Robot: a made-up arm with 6 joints.
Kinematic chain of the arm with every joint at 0, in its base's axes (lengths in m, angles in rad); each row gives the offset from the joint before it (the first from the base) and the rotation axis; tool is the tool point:
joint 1: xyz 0 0 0.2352 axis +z
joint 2: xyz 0 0 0 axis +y
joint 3: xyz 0 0 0.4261 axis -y
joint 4: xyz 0 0 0 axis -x
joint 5: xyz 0.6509 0 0 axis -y
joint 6: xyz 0 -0.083 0 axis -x
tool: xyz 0 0 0
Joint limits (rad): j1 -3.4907..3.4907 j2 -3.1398..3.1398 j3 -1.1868..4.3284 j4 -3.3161..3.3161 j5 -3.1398..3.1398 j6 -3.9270..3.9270
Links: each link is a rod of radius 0.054 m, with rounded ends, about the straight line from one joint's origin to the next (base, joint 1, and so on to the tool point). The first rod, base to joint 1, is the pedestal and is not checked.
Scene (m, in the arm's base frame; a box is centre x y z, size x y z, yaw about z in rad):
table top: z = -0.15
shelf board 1: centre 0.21 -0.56 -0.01 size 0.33 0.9 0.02 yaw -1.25
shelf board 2: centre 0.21 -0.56 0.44 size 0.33 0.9 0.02 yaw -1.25
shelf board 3: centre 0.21 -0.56 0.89 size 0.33 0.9 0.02 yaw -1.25
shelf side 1: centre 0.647 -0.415 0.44 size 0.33 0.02 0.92 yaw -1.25
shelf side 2: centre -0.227 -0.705 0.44 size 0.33 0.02 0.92 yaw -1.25
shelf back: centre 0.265 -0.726 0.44 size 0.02 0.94 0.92 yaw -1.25
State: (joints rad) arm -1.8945 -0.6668 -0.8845 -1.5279 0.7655 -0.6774
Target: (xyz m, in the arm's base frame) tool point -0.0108 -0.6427 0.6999
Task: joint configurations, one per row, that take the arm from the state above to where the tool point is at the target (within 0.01 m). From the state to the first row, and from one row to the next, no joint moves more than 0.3 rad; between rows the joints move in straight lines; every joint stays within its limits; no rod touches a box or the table.
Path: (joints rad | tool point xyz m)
1: -1.8844 -0.6691 -0.7299 -1.6566 0.6942 -0.6742 | -0.1106 -0.3640 0.4473
2: -1.8744 -0.6715 -0.5753 -1.7854 0.6229 -0.6709 | -0.0999 -0.3780 0.5506
3: -1.7786 -0.4572 -0.3311 -1.7126 0.6704 -0.6731 | -0.0851 -0.4603 0.6179
4: -1.6829 -0.2430 -0.0869 -1.6399 0.7180 -0.6752 | -0.0562 -0.5505 0.6682
5: -1.5871 -0.0287 0.1572 -1.5671 0.7655 -0.6774 | -0.0108 -0.6427 0.6999

